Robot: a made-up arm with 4 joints. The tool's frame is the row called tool. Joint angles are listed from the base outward.
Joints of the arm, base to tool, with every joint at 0 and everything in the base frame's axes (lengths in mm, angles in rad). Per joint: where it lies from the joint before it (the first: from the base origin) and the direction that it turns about. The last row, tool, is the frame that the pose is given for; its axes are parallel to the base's.
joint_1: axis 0 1 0 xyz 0 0 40.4
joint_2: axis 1 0 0 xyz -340.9 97.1 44.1
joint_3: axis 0 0 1 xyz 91.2 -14.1 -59.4
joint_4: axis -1 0 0 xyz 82.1 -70.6 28.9
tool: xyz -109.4 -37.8 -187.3
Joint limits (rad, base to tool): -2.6..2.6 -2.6..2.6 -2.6..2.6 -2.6..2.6
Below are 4 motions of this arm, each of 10 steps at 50 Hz.
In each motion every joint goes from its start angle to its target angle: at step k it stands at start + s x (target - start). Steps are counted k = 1, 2, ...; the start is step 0. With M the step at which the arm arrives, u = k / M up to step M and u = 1 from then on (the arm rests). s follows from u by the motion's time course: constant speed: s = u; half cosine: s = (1 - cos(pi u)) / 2; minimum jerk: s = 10 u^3 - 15 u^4 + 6 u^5.
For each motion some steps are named. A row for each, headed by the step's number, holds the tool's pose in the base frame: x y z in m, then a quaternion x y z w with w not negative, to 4 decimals.
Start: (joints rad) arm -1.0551 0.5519 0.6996 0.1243
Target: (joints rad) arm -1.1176 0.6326 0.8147 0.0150
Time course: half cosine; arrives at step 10
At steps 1, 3, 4, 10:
1: 0.0873 0.0966 -0.2225 0.0103 -0.5608 0.3818 0.7346
3: 0.0892 0.1043 -0.2209 0.0161 -0.5633 0.3977 0.7240
4: 0.0905 0.1101 -0.2196 0.0204 -0.5651 0.4099 0.7157
10: 0.0943 0.1366 -0.2141 0.0375 -0.5706 0.4664 0.6749

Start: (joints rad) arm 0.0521 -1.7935 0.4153 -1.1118
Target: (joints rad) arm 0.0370 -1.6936 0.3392 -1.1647
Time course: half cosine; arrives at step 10
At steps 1, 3, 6, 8, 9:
1: -0.3052 -0.0572 0.0848 -0.3247 0.2276 0.0327 0.9174
3: -0.3052 -0.0558 0.0791 -0.3124 0.2197 0.0320 0.9237
6: -0.3046 -0.0518 0.0652 -0.2814 0.2000 0.0301 0.9380
8: -0.3041 -0.0493 0.0577 -0.2639 0.1889 0.0290 0.9454
9: -0.3040 -0.0485 0.0556 -0.2589 0.1858 0.0287 0.9474

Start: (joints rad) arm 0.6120 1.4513 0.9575 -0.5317
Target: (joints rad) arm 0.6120 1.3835 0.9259 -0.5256
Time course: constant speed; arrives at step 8
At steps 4, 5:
4: -0.2284 0.2996 0.1652 0.8258 -0.0349 0.1686 0.5370
5: -0.2294 0.2990 0.1638 0.8240 -0.0315 0.1683 0.5400

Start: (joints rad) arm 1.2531 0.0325 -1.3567 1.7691
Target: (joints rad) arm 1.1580 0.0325 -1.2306 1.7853
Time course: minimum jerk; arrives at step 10
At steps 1, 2, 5, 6, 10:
1: -0.0736 0.0556 0.5390 -0.7099 0.6932 0.0329 0.1197
2: -0.0758 0.0541 0.5385 -0.7104 0.6921 0.0336 0.1232
5: -0.0950 0.0405 0.5329 -0.7145 0.6813 0.0398 0.1540
6: -0.1028 0.0349 0.5302 -0.7163 0.6763 0.0422 0.1666
10: -0.1160 0.0253 0.5249 -0.7193 0.6670 0.0464 0.1882

